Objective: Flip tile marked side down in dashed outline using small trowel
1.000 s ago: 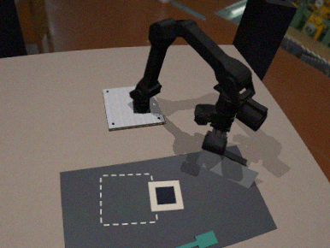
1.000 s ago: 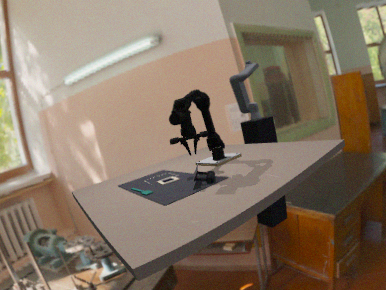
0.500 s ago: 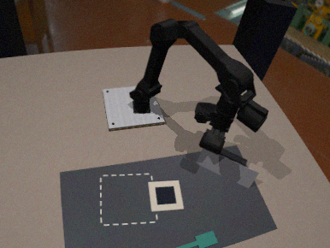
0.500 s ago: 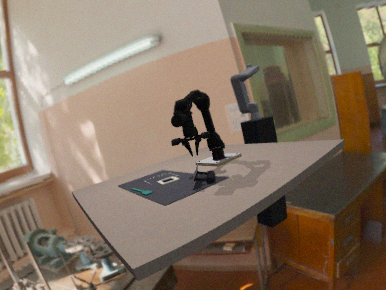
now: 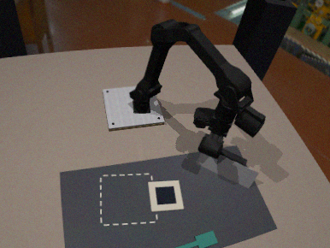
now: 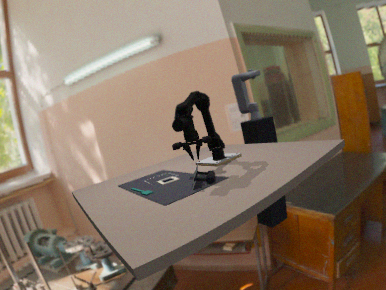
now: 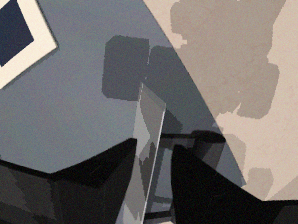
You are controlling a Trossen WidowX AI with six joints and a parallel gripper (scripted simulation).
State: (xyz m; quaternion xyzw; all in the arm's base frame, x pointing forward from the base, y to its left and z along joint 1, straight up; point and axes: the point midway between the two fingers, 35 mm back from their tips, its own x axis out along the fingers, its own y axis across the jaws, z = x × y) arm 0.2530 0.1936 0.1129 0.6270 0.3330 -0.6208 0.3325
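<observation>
Now: the trowel 10 mm ahead of my gripper tip, 60 mm to the left of it and 70 mm below it. Also, from my gripper tip: tile (110 mm ahead, 150 mm to the right, 90 mm below); then dark mat (140 mm ahead, 140 mm to the right, 110 mm below); then teal strip (280 mm ahead, 110 mm to the right, 90 mm below).
</observation>
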